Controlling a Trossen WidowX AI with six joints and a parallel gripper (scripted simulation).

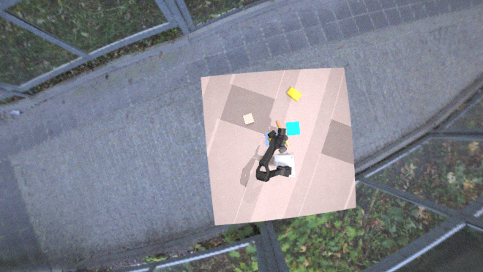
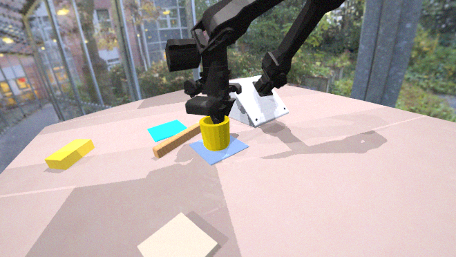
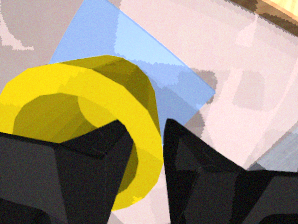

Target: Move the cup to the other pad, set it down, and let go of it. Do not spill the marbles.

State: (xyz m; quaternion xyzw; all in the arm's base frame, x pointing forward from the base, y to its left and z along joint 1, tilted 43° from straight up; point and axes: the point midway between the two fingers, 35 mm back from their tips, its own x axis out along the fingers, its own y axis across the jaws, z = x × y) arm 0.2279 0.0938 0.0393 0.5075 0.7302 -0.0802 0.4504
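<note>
My gripper tip is 40 mm above the light blue pad, 20 mm to the right of it and 20 mm short of it. From my gripper tip the other things lie so: wooden bar (70 mm to the right, 70 mm ahead, 30 mm below); then cyan pad (170 mm to the right, 110 mm ahead, 40 mm below); then yellow cup (20 mm to the left, 20 mm ahead).
</note>
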